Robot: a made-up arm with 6 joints. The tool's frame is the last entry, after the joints. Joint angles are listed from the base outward. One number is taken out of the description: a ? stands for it. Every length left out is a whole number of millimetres.
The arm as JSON. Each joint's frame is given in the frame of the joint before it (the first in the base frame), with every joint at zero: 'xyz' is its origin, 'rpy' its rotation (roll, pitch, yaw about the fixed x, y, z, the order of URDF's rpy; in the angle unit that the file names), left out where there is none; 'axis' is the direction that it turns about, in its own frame. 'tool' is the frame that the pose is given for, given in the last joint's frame.
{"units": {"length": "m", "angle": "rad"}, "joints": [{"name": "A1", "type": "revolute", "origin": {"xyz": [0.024, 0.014, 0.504]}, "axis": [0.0, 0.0, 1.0]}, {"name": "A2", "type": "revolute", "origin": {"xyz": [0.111, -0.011, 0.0], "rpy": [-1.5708, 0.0, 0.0]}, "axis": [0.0, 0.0, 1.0]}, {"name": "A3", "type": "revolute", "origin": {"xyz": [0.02, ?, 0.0], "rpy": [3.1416, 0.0, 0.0]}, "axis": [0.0, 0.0, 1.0]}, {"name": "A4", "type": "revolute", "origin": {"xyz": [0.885, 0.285, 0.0], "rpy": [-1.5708, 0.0, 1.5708]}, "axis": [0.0, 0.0, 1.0]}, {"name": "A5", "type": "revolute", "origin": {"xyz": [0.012, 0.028, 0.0], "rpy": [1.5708, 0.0, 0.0]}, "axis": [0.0, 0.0, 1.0]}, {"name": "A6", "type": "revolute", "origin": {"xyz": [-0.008, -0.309, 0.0], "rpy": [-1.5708, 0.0, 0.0]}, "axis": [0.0, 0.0, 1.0]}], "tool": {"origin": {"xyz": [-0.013, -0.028, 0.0], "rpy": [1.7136, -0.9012, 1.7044]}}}
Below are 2 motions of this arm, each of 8 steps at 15 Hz.
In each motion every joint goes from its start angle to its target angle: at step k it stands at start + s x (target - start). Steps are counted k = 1, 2, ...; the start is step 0. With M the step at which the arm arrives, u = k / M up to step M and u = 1 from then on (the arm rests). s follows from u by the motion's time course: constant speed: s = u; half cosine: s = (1 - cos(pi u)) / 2; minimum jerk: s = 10 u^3 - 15 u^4 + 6 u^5.
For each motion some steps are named. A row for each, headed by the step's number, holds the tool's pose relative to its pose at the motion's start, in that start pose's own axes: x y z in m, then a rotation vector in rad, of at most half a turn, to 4 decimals.
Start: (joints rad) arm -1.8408 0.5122 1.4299 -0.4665 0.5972 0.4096
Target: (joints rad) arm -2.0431 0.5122 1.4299 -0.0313 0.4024 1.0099
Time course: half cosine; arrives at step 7
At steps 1, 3, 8:
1: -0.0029 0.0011 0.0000 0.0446 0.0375 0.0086
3: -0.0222 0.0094 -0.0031 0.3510 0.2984 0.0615
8: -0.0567 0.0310 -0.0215 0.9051 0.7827 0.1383

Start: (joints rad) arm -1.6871 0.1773 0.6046 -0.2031 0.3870 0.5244
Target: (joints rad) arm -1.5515 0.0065 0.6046 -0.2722 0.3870 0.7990
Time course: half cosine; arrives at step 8
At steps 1, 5, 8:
1: 0.0011 0.0029 0.0118 -0.0011 0.0073 -0.0015
5: 0.0214 0.0702 0.2050 -0.0207 0.1258 -0.0368
8: 0.0311 0.1131 0.2893 -0.0304 0.1766 -0.0594

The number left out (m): -0.487
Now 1 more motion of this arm.
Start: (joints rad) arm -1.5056 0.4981 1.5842 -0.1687 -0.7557 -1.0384
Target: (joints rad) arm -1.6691 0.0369 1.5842 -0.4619 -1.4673 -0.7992
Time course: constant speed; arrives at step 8
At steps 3, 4, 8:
3: 0.2289 0.0614 0.0229 0.1148 -0.0405 -0.0319
4: 0.3067 0.0855 0.0189 0.1626 -0.0513 -0.0390
8: 0.6136 0.2022 -0.0520 0.3987 -0.0735 -0.0610

